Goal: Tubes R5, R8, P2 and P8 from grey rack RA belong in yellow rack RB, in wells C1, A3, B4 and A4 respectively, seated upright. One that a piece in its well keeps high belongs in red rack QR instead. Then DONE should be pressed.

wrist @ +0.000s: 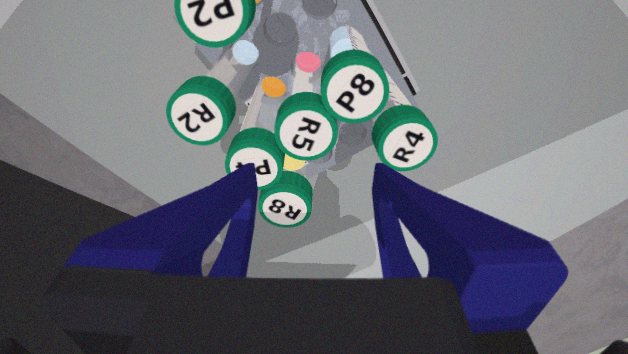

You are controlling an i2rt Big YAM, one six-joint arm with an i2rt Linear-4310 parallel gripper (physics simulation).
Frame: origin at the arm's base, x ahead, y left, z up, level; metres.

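Seen in the pictures: gripper, fingertip midpoint: [314, 176].
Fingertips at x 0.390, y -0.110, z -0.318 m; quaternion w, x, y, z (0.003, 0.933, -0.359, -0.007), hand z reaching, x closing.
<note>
Pixels of each thing's top centre, then the offset from my fingertips to it. "pt": a spot on its surface instead.
- tube R8 at its top centre: [285, 207] dx -0.019, dy -0.003, dz +0.002 m
- Tube R5 at its top centre: [302, 134] dx +0.010, dy +0.018, dz +0.002 m
- tube P8 at its top centre: [357, 95] dx +0.034, dy +0.017, dz +0.002 m
- Tube P2 at its top centre: [207, 11] dx +0.018, dy +0.068, dz +0.002 m
- grey rack RA at a spot on its surface: [386, 47] pt dx +0.050, dy -0.001, dz -0.073 m
- P4 at a spot on its surface: [254, 160] pt dx -0.012, dy +0.022, dz +0.001 m
- R4 at its top centre: [398, 149] dx +0.033, dy -0.010, dz +0.002 m
My gripper [314, 176] is partly open with nothing between its fingers. The green cap of tube R8 [285, 202] shows just beside the left fingertip, toward the space between the fingers. Tube R5 [306, 127] stands above R8 in the view, and tube P8 [355, 87] is to its upper right. Tube P2 [215, 17] is cut off by the top edge at the upper left. The tubes stand in the grey rack RA [387, 47], of which part shows. Yellow rack RB, red rack QR and DONE do not show in the wrist view.
Other green-capped tubes stand close by: P4 [254, 160], partly behind the left fingertip, R2 [201, 111] at the left and R4 [405, 139] above the right fingertip. Pale blue, orange, pink and yellow coloured spots show among the tubes. Shadows fall on the grey surface below the rack.
</note>
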